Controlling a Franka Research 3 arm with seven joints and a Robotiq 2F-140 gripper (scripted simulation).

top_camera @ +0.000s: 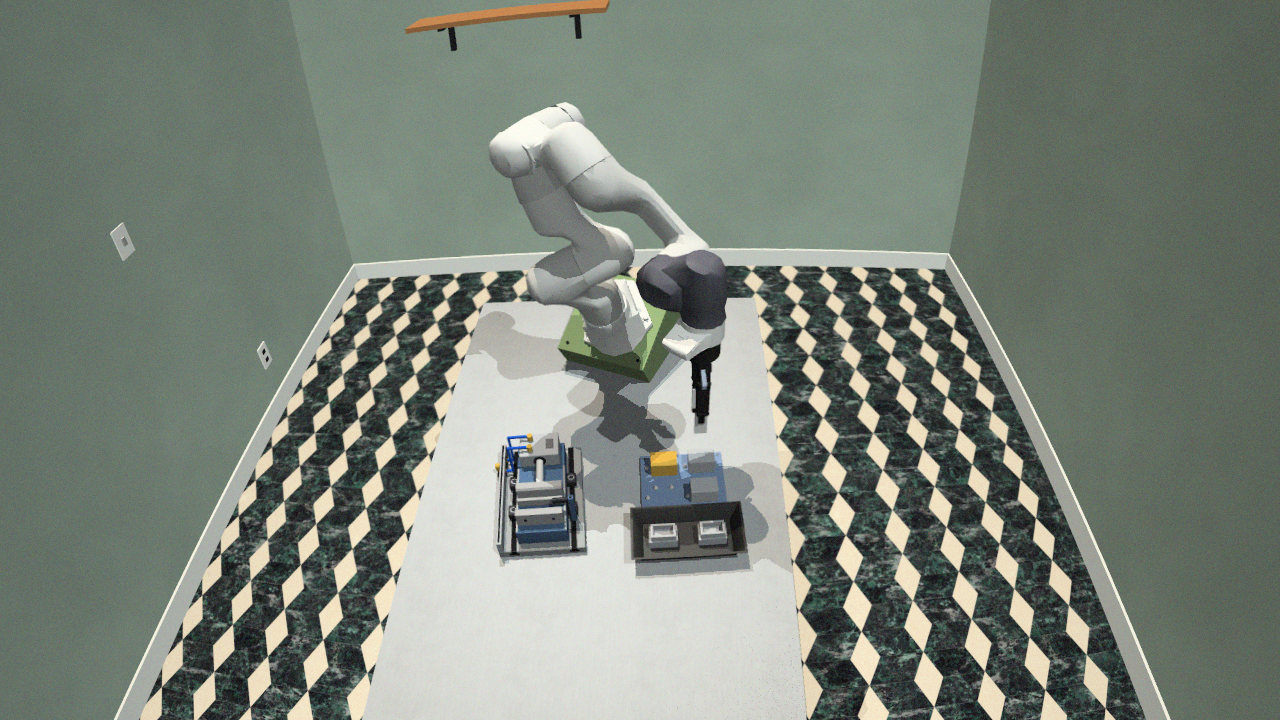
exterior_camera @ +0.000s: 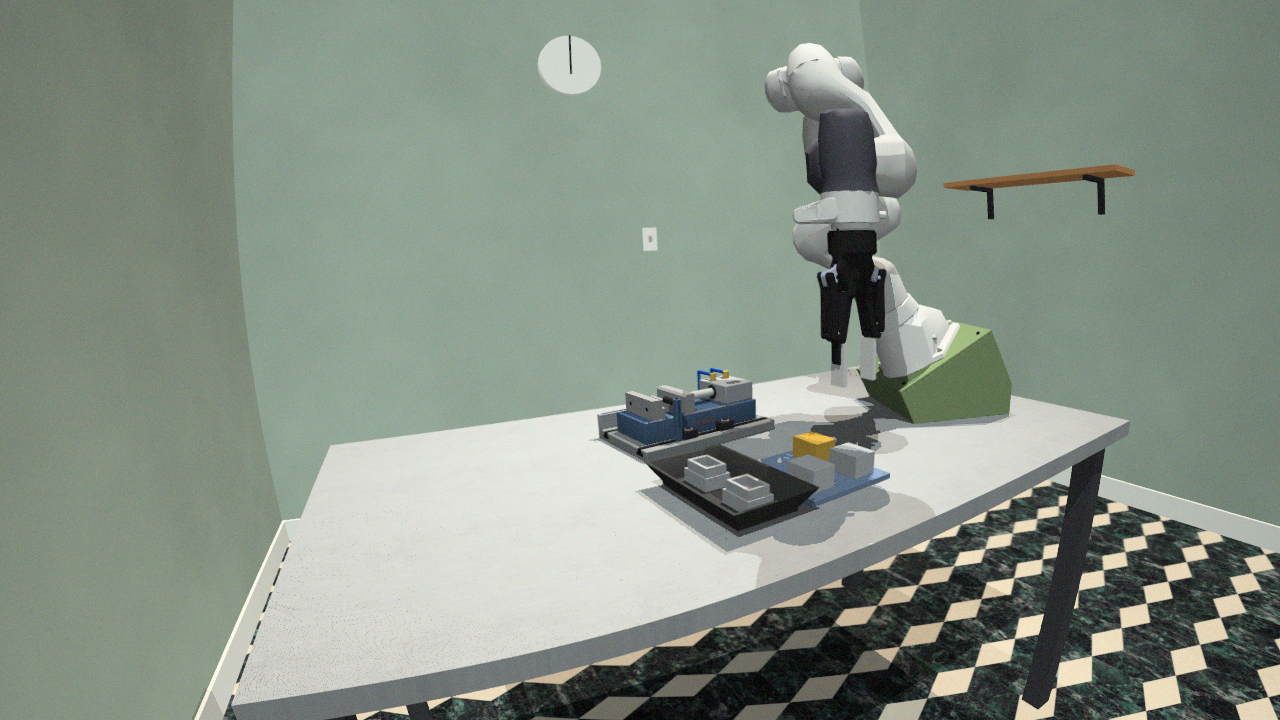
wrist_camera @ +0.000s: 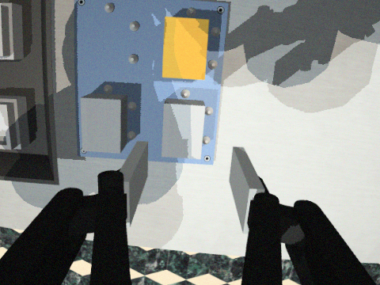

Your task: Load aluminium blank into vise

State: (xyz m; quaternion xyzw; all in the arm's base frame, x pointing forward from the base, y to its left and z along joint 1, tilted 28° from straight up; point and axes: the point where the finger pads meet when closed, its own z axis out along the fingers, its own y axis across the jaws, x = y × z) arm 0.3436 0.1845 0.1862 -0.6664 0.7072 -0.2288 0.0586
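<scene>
The aluminium blank is 1 cm ahead of my hand, 1 cm to the left of it and 15 cm below it. The rest, counted from my hand: hose block (5 cm behind, 36 cm to the right, 10 cm below); blue infeed plate (5 cm ahead, 4 cm to the right, 18 cm below); brass blank (8 cm to the right, 15 cm below).
</scene>
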